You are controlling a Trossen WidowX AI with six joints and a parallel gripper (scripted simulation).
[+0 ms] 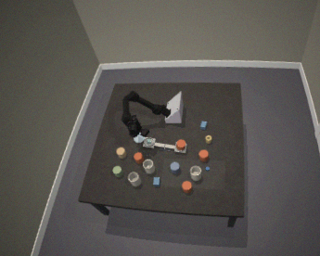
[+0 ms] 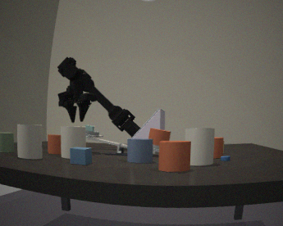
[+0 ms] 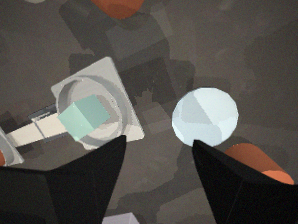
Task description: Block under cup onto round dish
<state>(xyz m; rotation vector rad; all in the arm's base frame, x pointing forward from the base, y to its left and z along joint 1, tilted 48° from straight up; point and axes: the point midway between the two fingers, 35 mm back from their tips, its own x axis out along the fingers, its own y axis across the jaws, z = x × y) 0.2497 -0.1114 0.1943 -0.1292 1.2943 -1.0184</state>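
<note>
Right now my gripper tip is 110 mm above the round light-blue dish, 50 mm to the left of it and 50 mm past it. Round my gripper tip: balance beam 180 mm to the left, 80 mm below, 60 mm ahead.
</note>
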